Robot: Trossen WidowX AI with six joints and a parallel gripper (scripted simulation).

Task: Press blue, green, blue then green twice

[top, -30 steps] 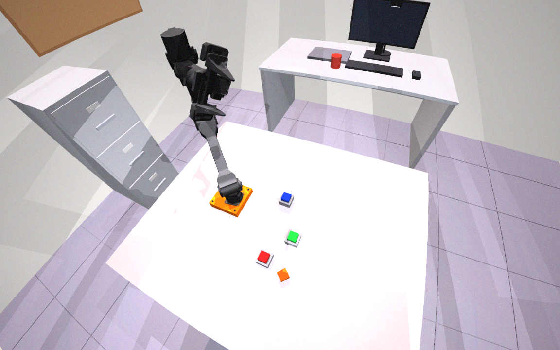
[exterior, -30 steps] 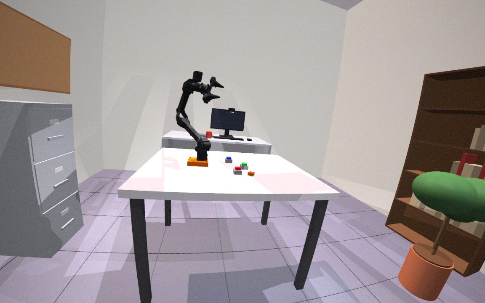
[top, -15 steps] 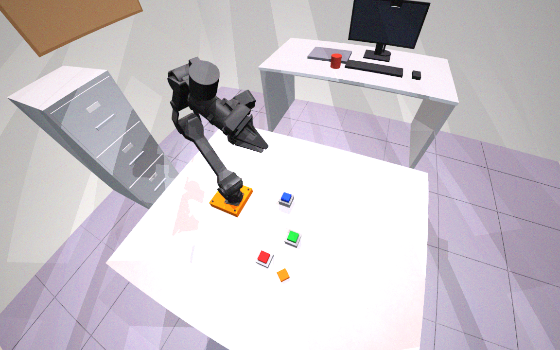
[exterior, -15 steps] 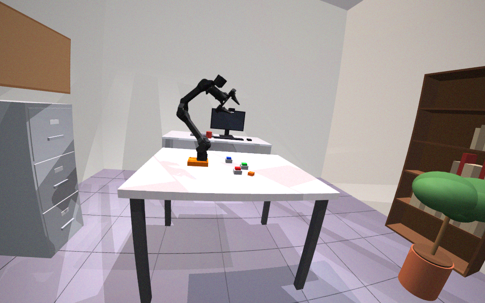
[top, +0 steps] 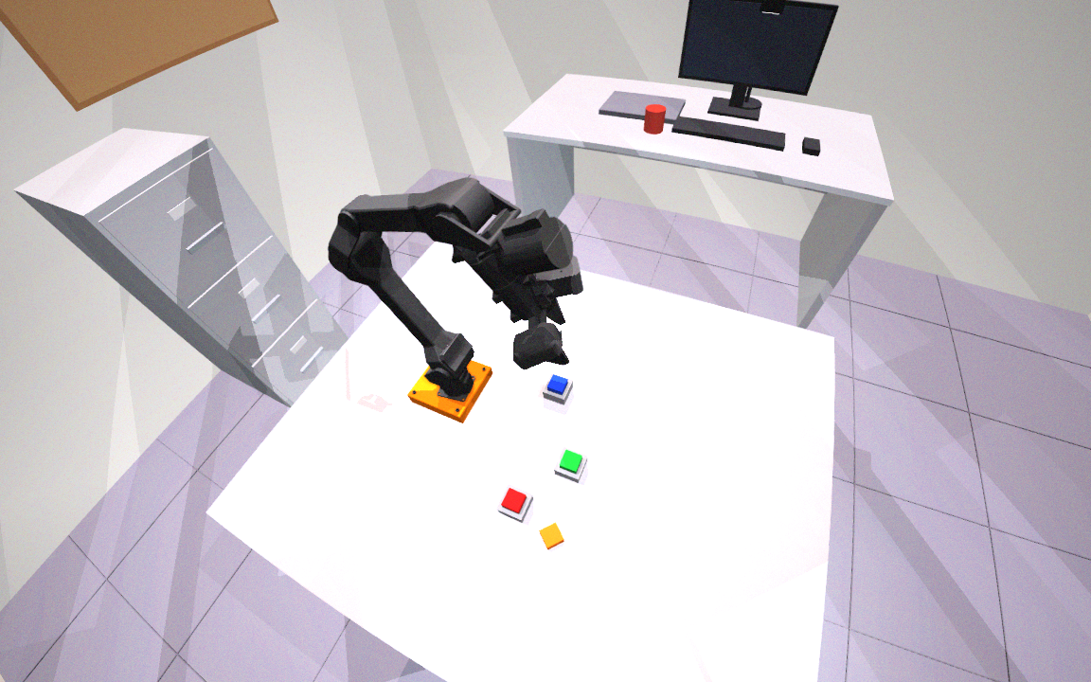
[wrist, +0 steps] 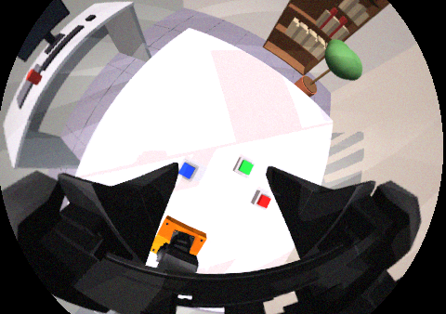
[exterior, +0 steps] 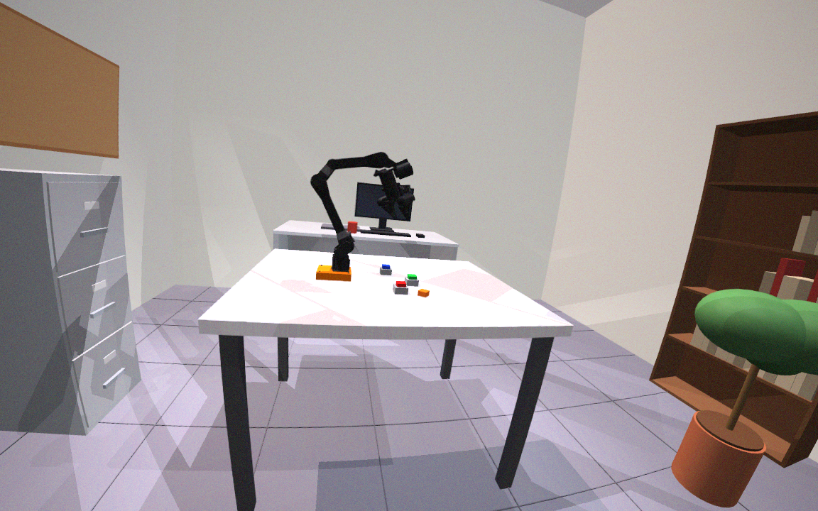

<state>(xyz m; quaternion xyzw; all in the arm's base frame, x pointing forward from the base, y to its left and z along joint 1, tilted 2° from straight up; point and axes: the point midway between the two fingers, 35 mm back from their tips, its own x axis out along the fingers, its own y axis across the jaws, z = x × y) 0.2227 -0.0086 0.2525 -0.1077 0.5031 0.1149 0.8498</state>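
My gripper tip is now 220 mm above the blue button, 50 mm to the right of it and 30 mm past it. From my gripper tip the other things lie so: small orange block 240 mm below, 230 mm to the right, 30 mm ahead; red button 220 mm below, 200 mm to the right, 50 mm behind; green button 220 mm below, 100 mm to the right, 30 mm ahead.
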